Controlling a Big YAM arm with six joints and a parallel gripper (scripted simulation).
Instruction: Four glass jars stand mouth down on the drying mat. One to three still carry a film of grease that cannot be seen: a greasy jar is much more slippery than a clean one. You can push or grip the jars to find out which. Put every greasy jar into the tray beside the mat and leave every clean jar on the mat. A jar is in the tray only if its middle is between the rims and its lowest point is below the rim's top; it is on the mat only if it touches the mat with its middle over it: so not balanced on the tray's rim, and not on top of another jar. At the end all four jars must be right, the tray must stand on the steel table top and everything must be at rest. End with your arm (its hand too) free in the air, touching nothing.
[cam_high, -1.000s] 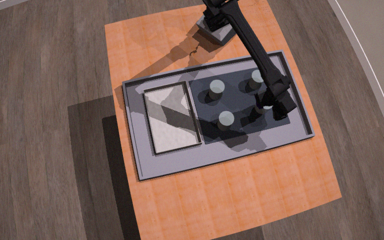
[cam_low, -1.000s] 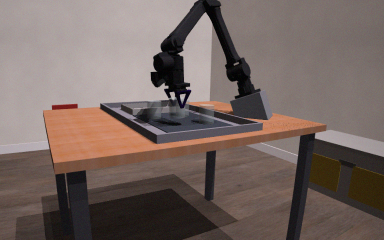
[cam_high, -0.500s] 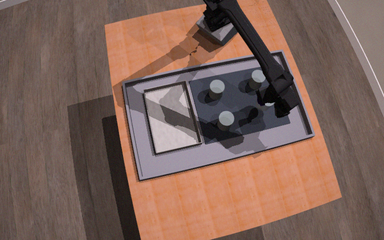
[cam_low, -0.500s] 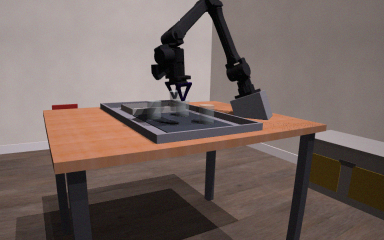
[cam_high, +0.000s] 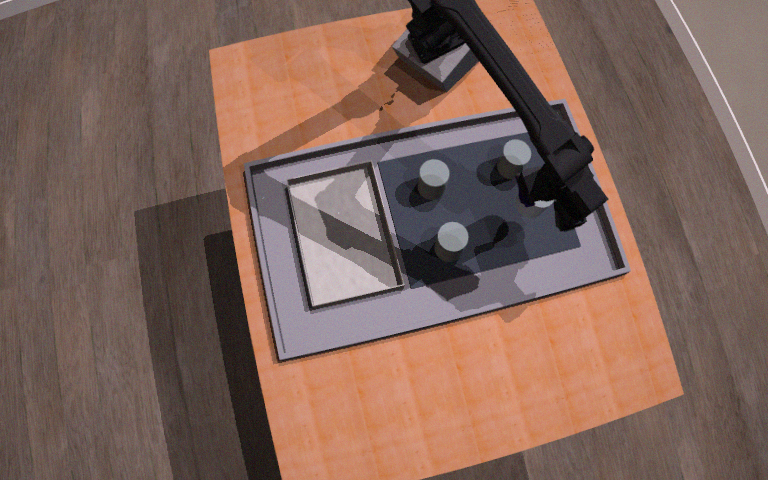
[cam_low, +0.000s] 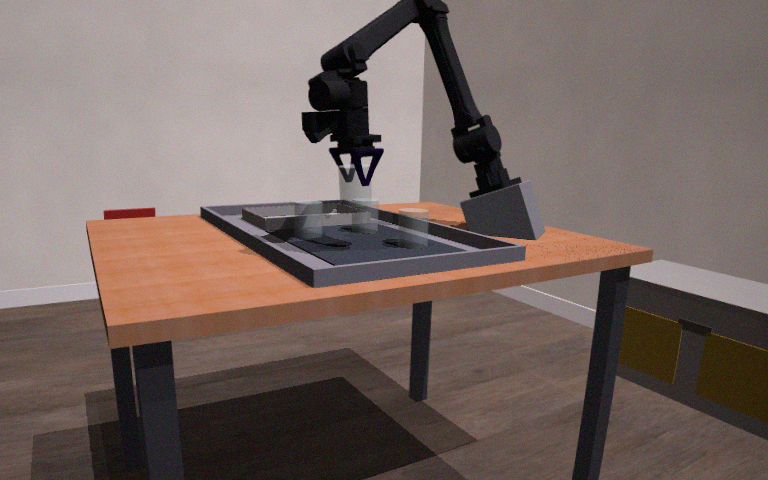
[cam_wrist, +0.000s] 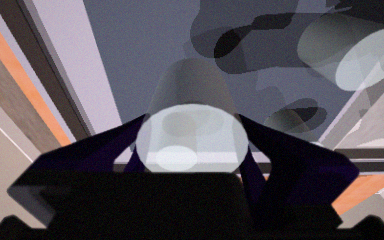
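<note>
My hand is 14 cm past the pale tray, 38 cm to the left of it and 14 cm above it. From my hand the other things lie so: dark drying mat: 7 cm behind, 7 cm to the right, 15 cm below; rimmed steel top: 8 cm behind, 18 cm to the right, 15 cm below.
</note>
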